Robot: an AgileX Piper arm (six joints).
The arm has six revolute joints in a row. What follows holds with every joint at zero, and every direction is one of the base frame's. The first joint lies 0.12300 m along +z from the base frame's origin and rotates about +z. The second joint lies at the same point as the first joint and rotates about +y. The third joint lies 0.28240 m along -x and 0.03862 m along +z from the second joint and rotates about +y. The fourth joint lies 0.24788 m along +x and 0.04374 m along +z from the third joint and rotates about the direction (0.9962, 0, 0.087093). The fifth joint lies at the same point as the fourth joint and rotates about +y. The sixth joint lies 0.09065 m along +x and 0.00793 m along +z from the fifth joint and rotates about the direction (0.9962, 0, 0.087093). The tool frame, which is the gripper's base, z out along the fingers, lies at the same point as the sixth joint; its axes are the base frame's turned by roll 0.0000, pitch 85.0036 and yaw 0.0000 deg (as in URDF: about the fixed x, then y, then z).
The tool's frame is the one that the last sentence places.
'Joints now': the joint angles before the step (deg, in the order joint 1, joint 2, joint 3, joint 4, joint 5, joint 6). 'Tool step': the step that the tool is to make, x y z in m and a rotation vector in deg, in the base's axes. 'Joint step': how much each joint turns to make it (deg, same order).
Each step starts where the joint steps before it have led.
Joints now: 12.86 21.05 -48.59 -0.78 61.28 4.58
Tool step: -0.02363 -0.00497 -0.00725 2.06 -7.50 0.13
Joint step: 0.00 -7.62 2.90 0.28 -3.05 0.14
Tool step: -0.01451 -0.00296 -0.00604 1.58 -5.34 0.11
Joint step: 0.00 -5.14 2.05 0.25 -2.47 0.18
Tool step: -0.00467 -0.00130 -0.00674 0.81 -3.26 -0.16
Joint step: 0.00 -2.96 2.20 -0.19 -2.60 0.22
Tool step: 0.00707 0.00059 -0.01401 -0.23 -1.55 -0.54
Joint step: -0.01 -1.63 4.31 -0.86 -4.14 0.13
